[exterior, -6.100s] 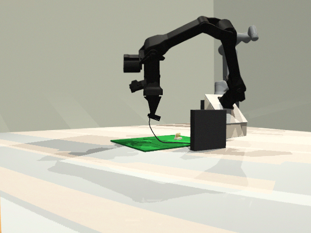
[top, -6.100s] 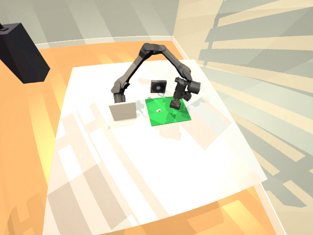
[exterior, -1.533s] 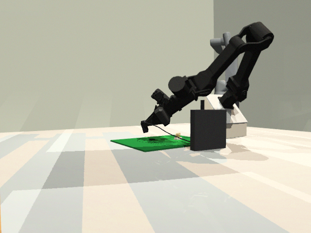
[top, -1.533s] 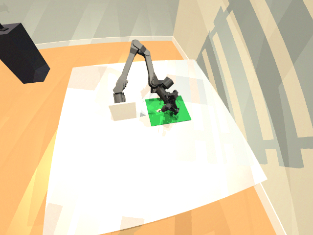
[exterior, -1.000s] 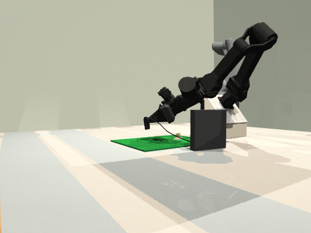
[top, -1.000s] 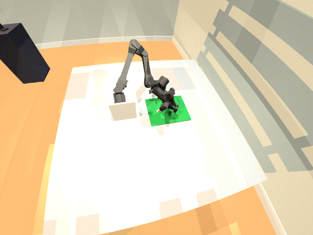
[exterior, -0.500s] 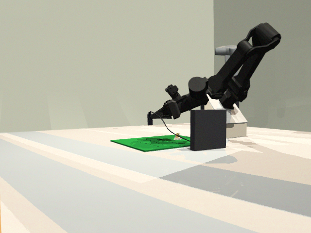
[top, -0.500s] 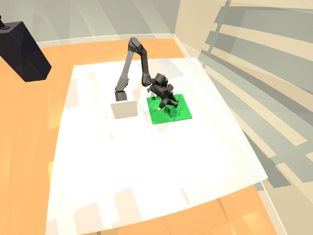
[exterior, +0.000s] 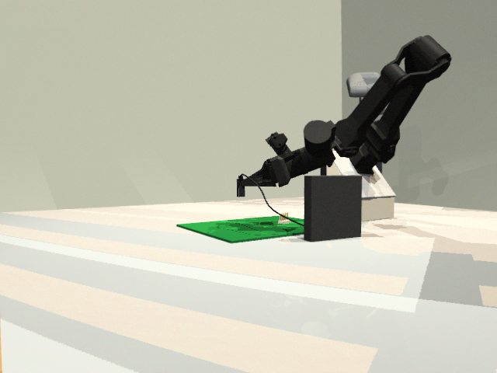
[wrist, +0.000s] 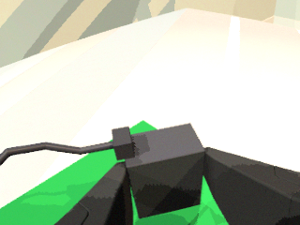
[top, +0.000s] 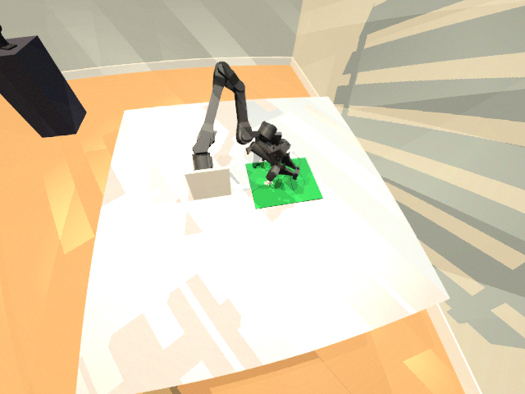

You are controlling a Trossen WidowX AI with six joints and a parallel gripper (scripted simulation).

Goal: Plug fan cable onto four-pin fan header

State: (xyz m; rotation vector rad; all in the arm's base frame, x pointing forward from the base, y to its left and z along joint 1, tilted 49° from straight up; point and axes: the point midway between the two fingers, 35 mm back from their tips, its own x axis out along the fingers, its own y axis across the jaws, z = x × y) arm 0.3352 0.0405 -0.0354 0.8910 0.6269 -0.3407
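The black plug lies 10 mm below my gripper tip. The rest, counted from my gripper tip: black fan (70 mm behind, 210 mm to the left, 40 mm below); then four-pin header (100 mm behind, 30 mm to the left, 100 mm below).
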